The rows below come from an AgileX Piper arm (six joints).
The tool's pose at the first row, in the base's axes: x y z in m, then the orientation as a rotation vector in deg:
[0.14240 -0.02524 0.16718 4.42 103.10 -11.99]
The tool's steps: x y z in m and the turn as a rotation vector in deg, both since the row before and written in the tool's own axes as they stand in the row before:
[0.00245 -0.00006 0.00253 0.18 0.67 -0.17]
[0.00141 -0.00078 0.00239 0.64 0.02 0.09]
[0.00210 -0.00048 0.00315 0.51 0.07 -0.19]
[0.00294 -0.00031 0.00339 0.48 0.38 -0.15]
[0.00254 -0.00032 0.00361 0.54 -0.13 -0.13]
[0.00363 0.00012 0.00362 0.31 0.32 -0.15]
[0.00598 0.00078 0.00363 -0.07 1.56 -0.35]
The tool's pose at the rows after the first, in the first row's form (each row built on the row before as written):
[0.14423 -0.02591 0.16425 4.47 103.76 -12.27]
[0.14603 -0.02721 0.16241 5.01 103.71 -12.79]
[0.14842 -0.02843 0.15969 5.21 103.74 -13.39]
[0.15084 -0.02962 0.15609 5.46 104.08 -13.93]
[0.15354 -0.03087 0.15281 5.70 103.90 -14.51]
[0.15606 -0.03180 0.14844 5.83 104.20 -14.90]
[0.15808 -0.03228 0.14171 5.69 105.79 -15.07]

